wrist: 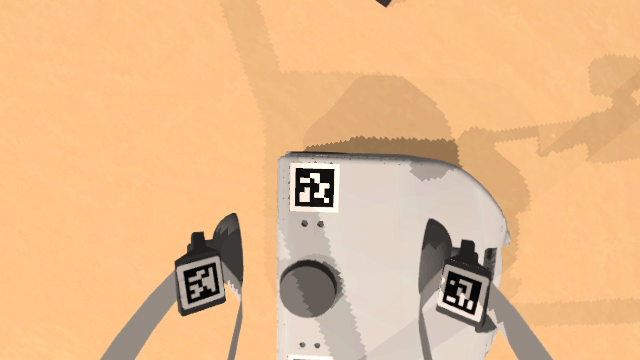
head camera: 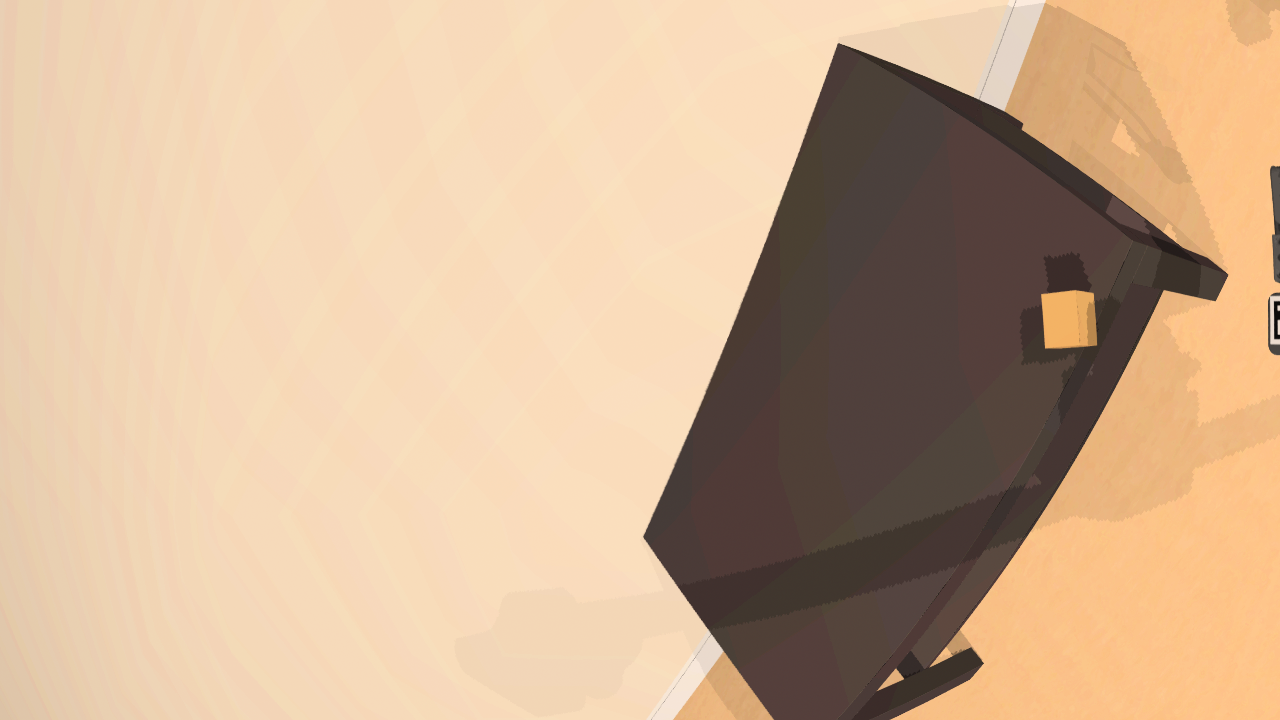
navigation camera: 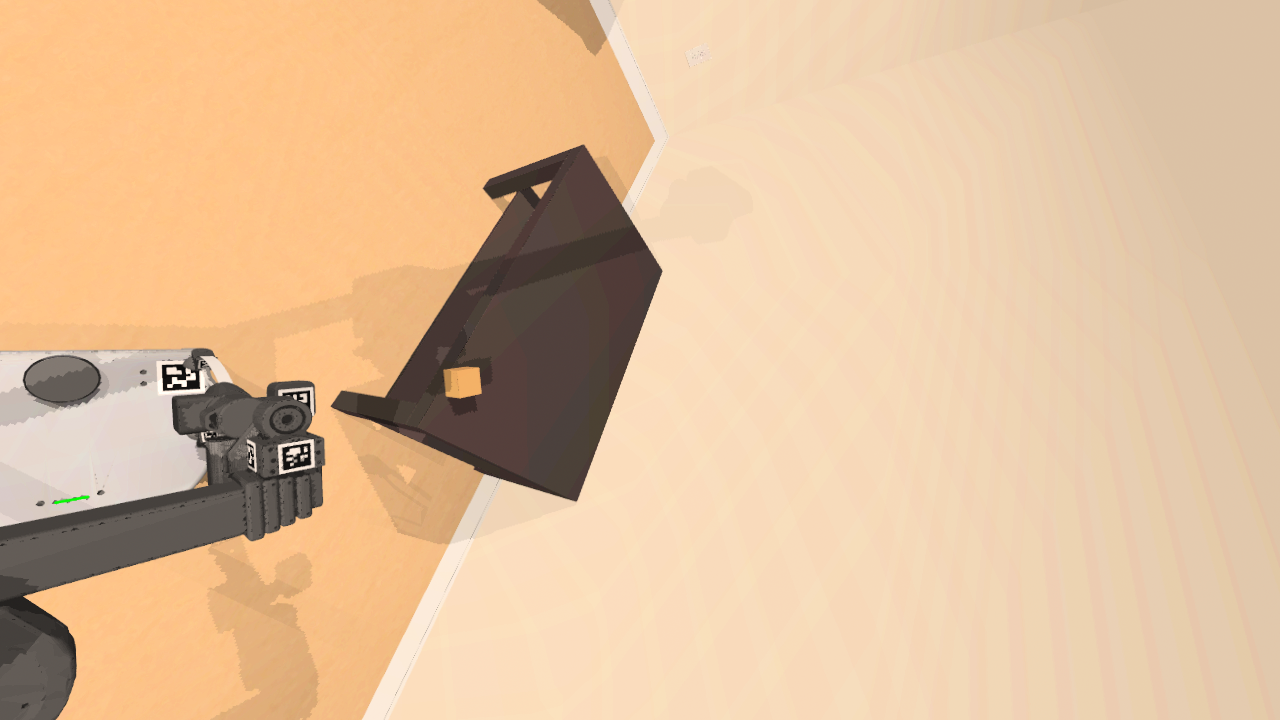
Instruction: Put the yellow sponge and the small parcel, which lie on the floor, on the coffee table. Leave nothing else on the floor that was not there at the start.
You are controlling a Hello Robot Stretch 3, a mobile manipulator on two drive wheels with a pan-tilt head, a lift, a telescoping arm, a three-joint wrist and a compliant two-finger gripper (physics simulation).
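Where they show: gripper, fingertip midpoint: (wrist: 330, 242); robot's base, link origin: (wrist: 316, 246) (navigation camera: 64, 376).
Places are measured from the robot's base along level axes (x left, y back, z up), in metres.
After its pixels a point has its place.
Note:
The small parcel, a tan-orange box (head camera: 1065, 319) @(x -0.490, y 0.020, z 0.500 m) (navigation camera: 463, 382) @(x -0.483, y 0.019, z 0.501 m), stands on the dark brown coffee table (head camera: 859, 313) @(x -0.868, y 0.025, z 0.450 m) (navigation camera: 572, 358) @(x -0.857, y -0.018, z 0.451 m), near its long edge and one end, in the head and navigation views. The yellow sponge does not show in any view. My gripper (wrist: 330, 242) @(x -0.129, y 0.022, z 0.361 m) is open in the wrist view, its fingers wide apart above my own base, with no object between them. In the navigation view my wrist (navigation camera: 286, 417) @(x -0.153, y 0.022, z 0.676 m) is drawn in over the base, apart from the table and the parcel; the fingers are mostly hidden there.
My light grey base (navigation camera: 98, 447) @(x -0.031, y 0.111, z 0.160 m) (wrist: 380, 210) @(x -0.105, y 0.084, z 0.160 m) and dark arm (navigation camera: 116, 546) @(x -0.026, y 0.106, z 0.719 m) are at the left of the navigation view. The table stands close to the pale wall (head camera: 358, 313) @(x -1.162, y 0.022, z 1.004 m) (navigation camera: 895, 402) @(x -1.124, y 0.077, z 1.235 m). A dark corner of something shows at the top edge of the wrist view. Shadows cross the orange floor.

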